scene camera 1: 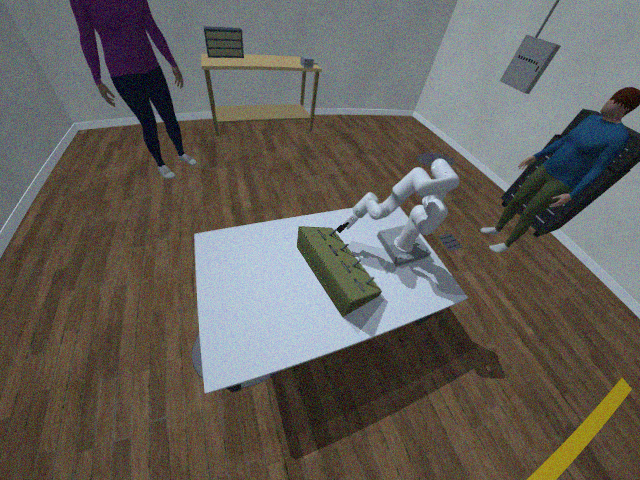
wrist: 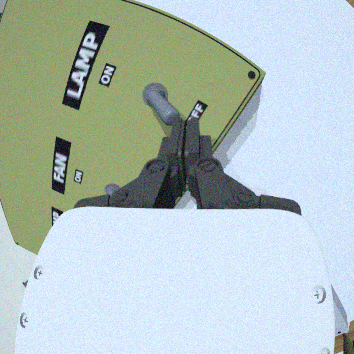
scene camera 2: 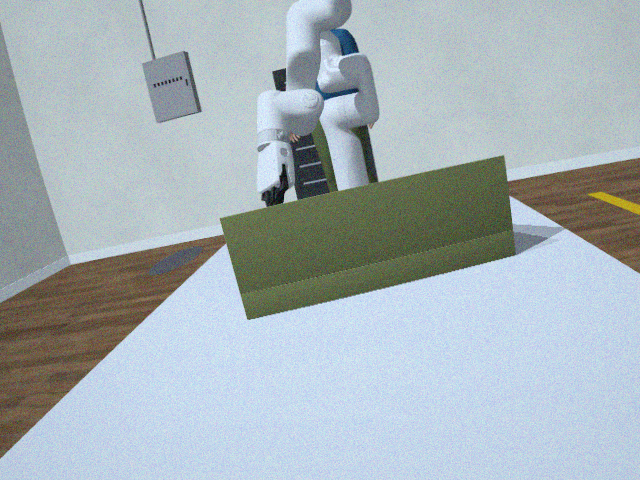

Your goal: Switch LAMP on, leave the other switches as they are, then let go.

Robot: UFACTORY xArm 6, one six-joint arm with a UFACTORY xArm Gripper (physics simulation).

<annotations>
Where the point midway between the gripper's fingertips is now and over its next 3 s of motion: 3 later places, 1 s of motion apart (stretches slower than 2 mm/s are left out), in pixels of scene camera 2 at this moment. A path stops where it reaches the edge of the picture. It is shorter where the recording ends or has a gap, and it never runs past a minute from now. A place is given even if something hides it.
My gripper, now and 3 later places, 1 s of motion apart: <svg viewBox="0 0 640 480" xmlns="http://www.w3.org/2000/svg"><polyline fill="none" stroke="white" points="275,221 272,209 267,212 263,200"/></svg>
</annotations>
